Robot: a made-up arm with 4 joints.
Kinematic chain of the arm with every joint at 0, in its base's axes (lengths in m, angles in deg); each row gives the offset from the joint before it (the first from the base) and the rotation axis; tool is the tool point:
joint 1: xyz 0 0 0.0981 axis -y
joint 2: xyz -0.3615 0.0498 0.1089 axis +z
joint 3: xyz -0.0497 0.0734 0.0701 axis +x
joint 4: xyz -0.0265 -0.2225 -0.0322 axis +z
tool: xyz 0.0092 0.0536 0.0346
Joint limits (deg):
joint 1: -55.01..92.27
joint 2: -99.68..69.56
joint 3: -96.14..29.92
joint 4: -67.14..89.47
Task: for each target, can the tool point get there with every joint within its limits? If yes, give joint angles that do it. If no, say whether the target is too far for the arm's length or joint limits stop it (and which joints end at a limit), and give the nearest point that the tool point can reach.
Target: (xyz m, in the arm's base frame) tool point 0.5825 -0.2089 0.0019
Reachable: no: joint limits stop it (at a limit: joint 1, joint 2, joint 3, joint 4) | nearest point -0.0629 -0.1109 -0.2063 | short by 0.685 m
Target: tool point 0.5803 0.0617 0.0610
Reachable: no: joint limits stop it (at a limit: joint 1, joint 2, joint 3, joint 4) | nearest point 0.1807 0.1611 0.5206 | short by 0.617 m
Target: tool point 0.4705 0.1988 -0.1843
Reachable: no: joint limits stop it (at a limit: joint 1, joint 2, joint 3, joint 4) | nearest point -0.0570 0.1965 -0.3548 | short by 0.554 m
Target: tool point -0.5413 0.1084 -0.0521
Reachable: yes | joints 51.56 -42.99 -57.49 45.18
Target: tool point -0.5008 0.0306 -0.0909
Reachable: yes | joints 60.78 40.06 -70.17 -20.23
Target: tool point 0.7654 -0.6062 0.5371
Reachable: no: too far | nearest point 0.0776 -0.0992 0.5589 | short by 0.855 m
